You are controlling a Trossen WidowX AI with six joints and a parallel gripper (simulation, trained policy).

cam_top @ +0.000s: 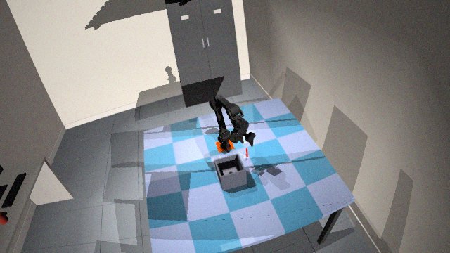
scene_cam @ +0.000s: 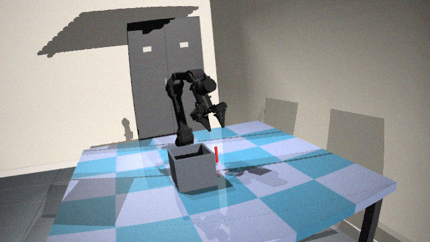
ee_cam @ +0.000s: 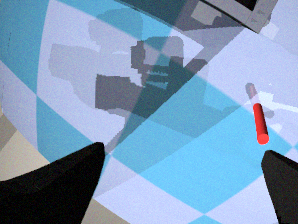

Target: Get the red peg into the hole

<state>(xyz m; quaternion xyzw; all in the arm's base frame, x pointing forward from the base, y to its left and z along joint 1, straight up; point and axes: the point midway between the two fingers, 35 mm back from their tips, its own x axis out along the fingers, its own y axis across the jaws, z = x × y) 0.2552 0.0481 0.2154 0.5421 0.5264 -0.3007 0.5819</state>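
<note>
My gripper tip is now 8 cm past the red peg, 3 cm to the right of it and 14 cm above it. Also, from my gripper tip: pale plate: 5 cm ahead, 16 cm to the right, 14 cm below.
</note>
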